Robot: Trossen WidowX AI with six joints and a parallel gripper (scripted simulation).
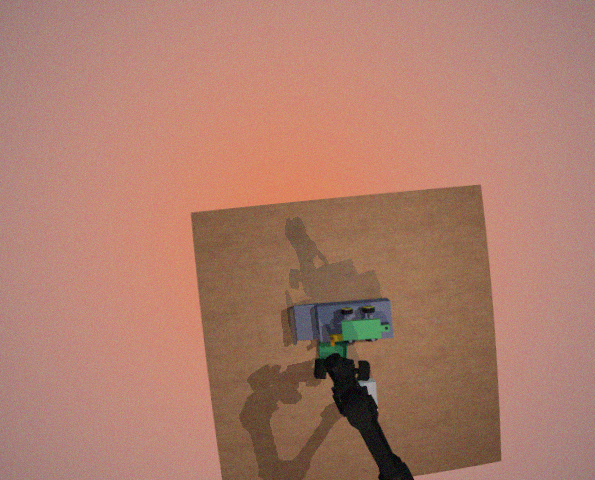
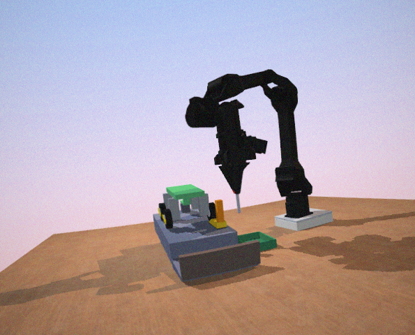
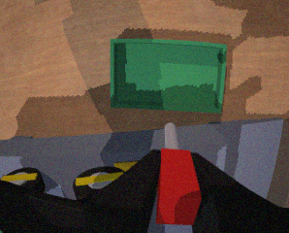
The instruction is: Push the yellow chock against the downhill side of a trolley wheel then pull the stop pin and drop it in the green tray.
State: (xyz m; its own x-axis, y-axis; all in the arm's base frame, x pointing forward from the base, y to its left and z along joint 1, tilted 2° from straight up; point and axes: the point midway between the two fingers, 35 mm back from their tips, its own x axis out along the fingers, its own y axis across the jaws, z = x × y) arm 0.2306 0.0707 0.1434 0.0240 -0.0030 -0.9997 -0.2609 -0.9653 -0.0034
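My gripper tip is 50 mm short of the yellow chock, 20 mm to the left of it and 50 mm above it. The rest, counted from my gripper tip: grey ramp 90 mm ahead, 110 mm to the right, 80 mm below; trolley 90 mm ahead, 110 mm to the right, 20 mm below; stop pin right at my gripper tip.
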